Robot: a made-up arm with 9 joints. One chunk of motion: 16 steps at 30 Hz.
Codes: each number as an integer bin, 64 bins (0 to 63) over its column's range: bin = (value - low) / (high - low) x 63, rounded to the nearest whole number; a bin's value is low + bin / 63 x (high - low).
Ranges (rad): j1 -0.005..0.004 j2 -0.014..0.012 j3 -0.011..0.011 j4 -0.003..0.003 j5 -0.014..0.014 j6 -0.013..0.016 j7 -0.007..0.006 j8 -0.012..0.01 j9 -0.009..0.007
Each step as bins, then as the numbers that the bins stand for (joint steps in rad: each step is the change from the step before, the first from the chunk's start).
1 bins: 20 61 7 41 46 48 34 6 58
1 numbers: -0.00214 0.01117 -0.00856 0.00090 0.00644 0.00910 0.00002 -0.00990 0.00573
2 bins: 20 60 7 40 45 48 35 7 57
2 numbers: -0.00214 0.01076 -0.00856 0.00081 0.00600 0.00910 0.00022 -0.00956 0.00548
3 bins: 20 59 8 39 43 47 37 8 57
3 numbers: -0.00214 0.01035 -0.00821 0.00071 0.00511 0.00863 0.00063 -0.00921 0.00548
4 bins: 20 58 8 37 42 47 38 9 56
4 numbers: -0.00214 0.00994 -0.00821 0.00052 0.00467 0.00863 0.00084 -0.00886 0.00522
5 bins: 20 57 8 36 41 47 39 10 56
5 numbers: -0.00214 0.00952 -0.00821 0.00043 0.00422 0.00863 0.00105 -0.00851 0.00522
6 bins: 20 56 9 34 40 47 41 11 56
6 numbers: -0.00214 0.00911 -0.00786 0.00024 0.00378 0.00863 0.00146 -0.00816 0.00522
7 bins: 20 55 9 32 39 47 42 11 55
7 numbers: -0.00214 0.00870 -0.00786 0.00005 0.00333 0.00863 0.00167 -0.00816 0.00497
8 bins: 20 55 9 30 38 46 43 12 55
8 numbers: -0.00214 0.00870 -0.00786 -0.00014 0.00289 0.00817 0.00187 -0.00781 0.00497
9 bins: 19 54 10 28 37 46 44 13 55
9 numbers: -0.00229 0.00829 -0.00751 -0.00033 0.00244 0.00817 0.00208 -0.00746 0.00497
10 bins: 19 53 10 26 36 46 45 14 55
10 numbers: -0.00229 0.00787 -0.00751 -0.00052 0.00200 0.00817 0.00229 -0.00711 0.00497
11 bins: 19 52 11 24 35 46 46 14 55
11 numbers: -0.00229 0.00746 -0.00716 -0.00071 0.00156 0.00817 0.00249 -0.00711 0.00497
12 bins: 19 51 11 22 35 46 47 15 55
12 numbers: -0.00229 0.00705 -0.00716 -0.00090 0.00156 0.00817 0.00270 -0.00676 0.00497
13 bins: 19 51 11 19 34 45 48 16 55
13 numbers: -0.00229 0.00705 -0.00716 -0.00119 0.00111 0.00771 0.00290 -0.00641 0.00497
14 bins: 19 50 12 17 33 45 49 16 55
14 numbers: -0.00229 0.00663 -0.00681 -0.00138 0.00067 0.00771 0.00311 -0.00641 0.00497
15 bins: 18 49 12 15 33 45 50 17 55
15 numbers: -0.00243 0.00622 -0.00681 -0.00157 0.00067 0.00771 0.00332 -0.00606 0.00497
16 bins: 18 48 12 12 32 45 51 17 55
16 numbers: -0.00243 0.00581 -0.00681 -0.00186 0.00022 0.00771 0.00352 -0.00606 0.00497
